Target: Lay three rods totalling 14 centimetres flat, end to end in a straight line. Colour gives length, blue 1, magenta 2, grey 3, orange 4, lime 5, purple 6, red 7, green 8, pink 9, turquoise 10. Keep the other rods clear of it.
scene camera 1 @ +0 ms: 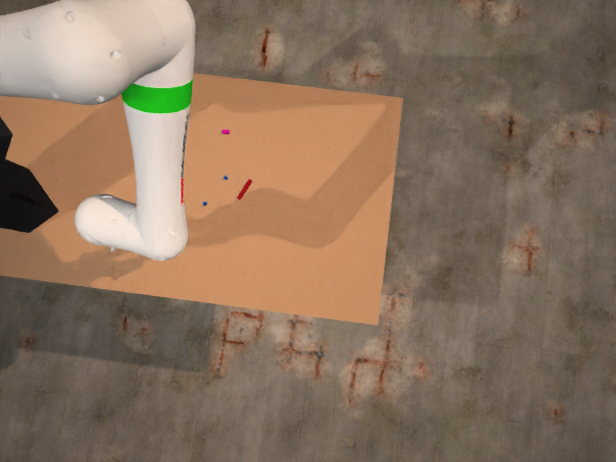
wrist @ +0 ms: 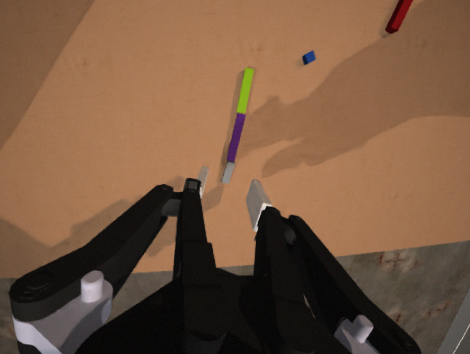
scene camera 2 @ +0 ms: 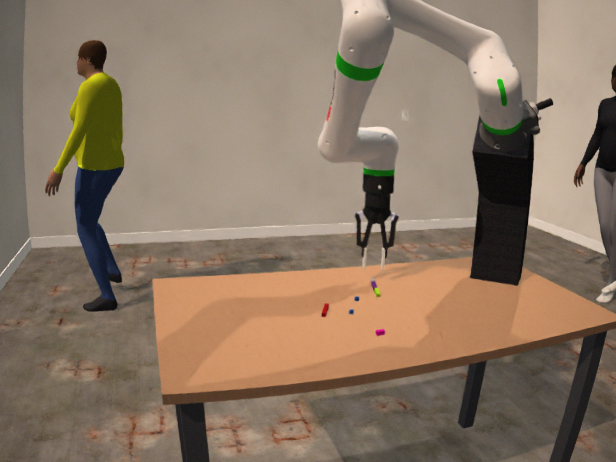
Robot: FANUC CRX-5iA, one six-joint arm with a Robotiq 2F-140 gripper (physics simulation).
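Places are measured from the arm's base along level axes (x down, y ahead, z right), in metres.
Where they show: gripper, fingertip midpoint: [wrist: 228, 184] [scene camera 2: 373, 267]; arm's base at its link origin: [scene camera 2: 503, 132].
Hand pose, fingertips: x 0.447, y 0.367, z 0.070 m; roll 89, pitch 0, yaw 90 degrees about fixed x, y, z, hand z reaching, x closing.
Note:
Each offset is from my fingertips to the top centre of the thing.
A lime rod @(dx +0.037, dy -0.007, dz -0.104 m) [scene camera 2: 377, 292] [wrist: 245, 91], a purple rod @(dx +0.037, dy -0.003, dz -0.048 m) [scene camera 2: 374, 285] [wrist: 236, 137] and a grey rod @(dx +0.037, dy +0.000, dz -0.002 m) [scene camera 2: 372, 280] [wrist: 228, 173] lie flat, end to end, in a nearly straight row. Purple is in the middle. The grey rod's end appears to touch the purple one in the wrist view. My gripper [scene camera 2: 373, 267] [wrist: 228, 184] is partly open and empty. Its fingertips are above the grey end of the row, one to each side of the grey rod in the wrist view. The arm hides the row in scene camera 1.
A blue rod @(dx +0.037, dy +0.054, dz -0.161 m) [scene camera 1: 204, 203] [scene camera 2: 357, 298] [wrist: 309, 57] lies beside the row. Another blue rod @(dx +0.037, dy +0.073, dz -0.260 m) [scene camera 1: 225, 177] [scene camera 2: 351, 312], a red rod @(dx +0.037, dy +0.142, dz -0.254 m) [scene camera 1: 244, 189] [scene camera 2: 325, 310] [wrist: 399, 17] and a magenta rod @(dx +0.037, dy +0.005, dz -0.389 m) [scene camera 1: 225, 132] [scene camera 2: 380, 332] lie farther away, apart from the row.

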